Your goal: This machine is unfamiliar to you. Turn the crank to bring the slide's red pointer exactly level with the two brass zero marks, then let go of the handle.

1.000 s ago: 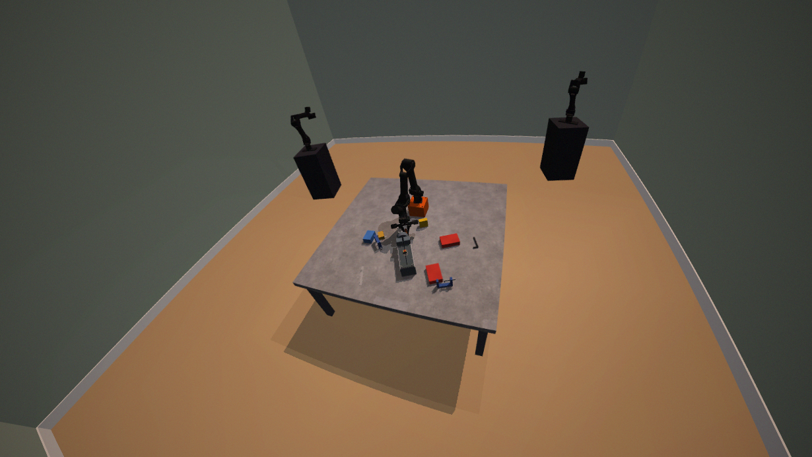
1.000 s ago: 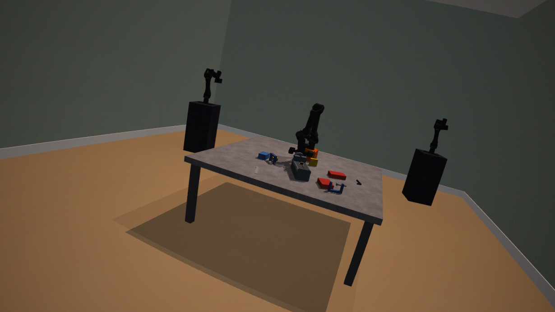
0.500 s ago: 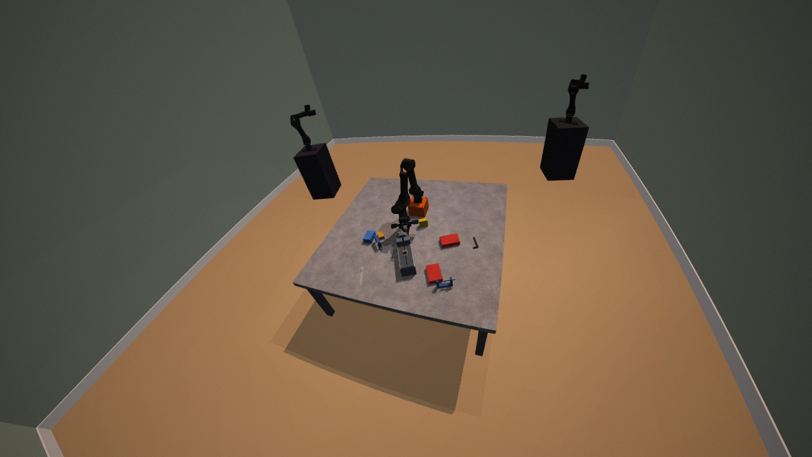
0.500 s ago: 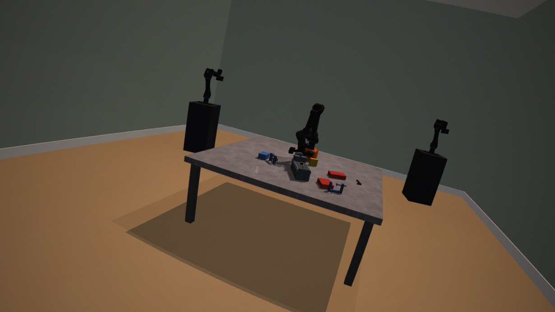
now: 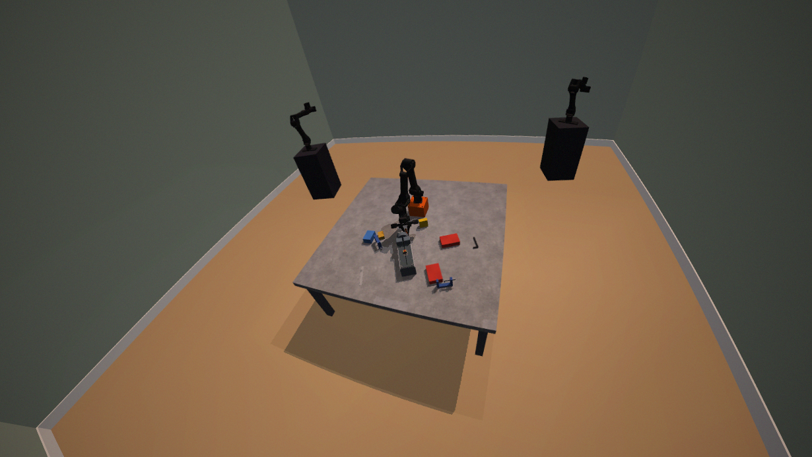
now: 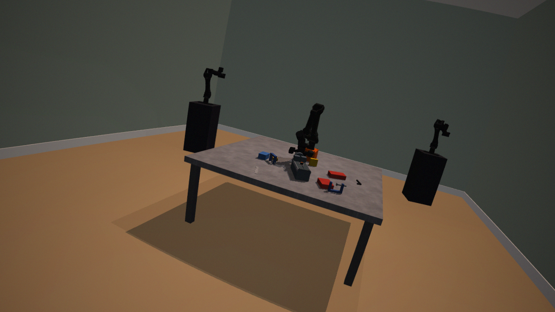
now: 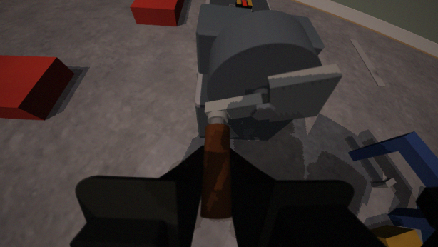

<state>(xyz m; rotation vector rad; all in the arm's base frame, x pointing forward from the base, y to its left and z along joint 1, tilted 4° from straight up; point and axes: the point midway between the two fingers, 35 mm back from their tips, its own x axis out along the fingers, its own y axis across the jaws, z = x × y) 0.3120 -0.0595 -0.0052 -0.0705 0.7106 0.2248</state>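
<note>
Now: the brown crank handle 2 cm behind my gripper tip and 3 cm above it. From my gripper tip the other things lie so: yellow cube: 16 cm behind, 10 cm to the left, 2 cm below; then red pointer: 16 cm ahead, 1 cm to the left, 3 cm above; then blue block: 4 cm behind, 29 cm to the right, 3 cm below.
</note>
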